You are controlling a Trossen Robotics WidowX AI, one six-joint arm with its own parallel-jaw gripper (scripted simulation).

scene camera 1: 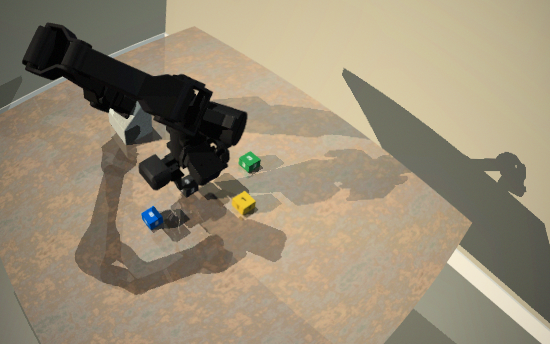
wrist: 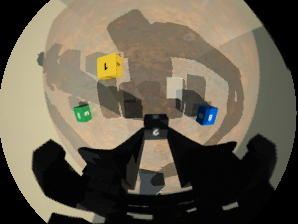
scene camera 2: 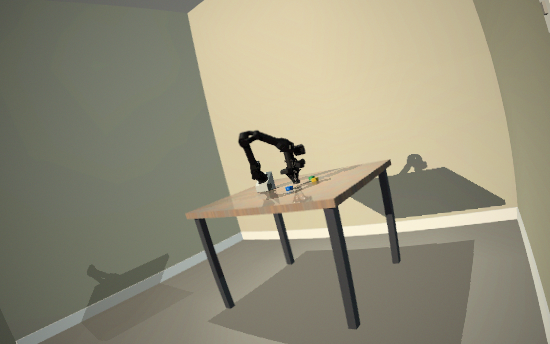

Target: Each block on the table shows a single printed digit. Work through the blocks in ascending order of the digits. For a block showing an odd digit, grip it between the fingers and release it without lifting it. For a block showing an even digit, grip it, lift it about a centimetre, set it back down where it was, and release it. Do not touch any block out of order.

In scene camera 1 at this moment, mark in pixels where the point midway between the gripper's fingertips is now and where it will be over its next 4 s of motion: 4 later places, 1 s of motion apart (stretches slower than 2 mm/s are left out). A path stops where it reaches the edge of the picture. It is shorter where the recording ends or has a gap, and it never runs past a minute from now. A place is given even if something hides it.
My gripper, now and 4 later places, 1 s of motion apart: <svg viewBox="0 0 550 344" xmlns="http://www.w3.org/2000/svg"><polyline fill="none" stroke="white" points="186,184 185,183 193,144 251,146 248,159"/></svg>
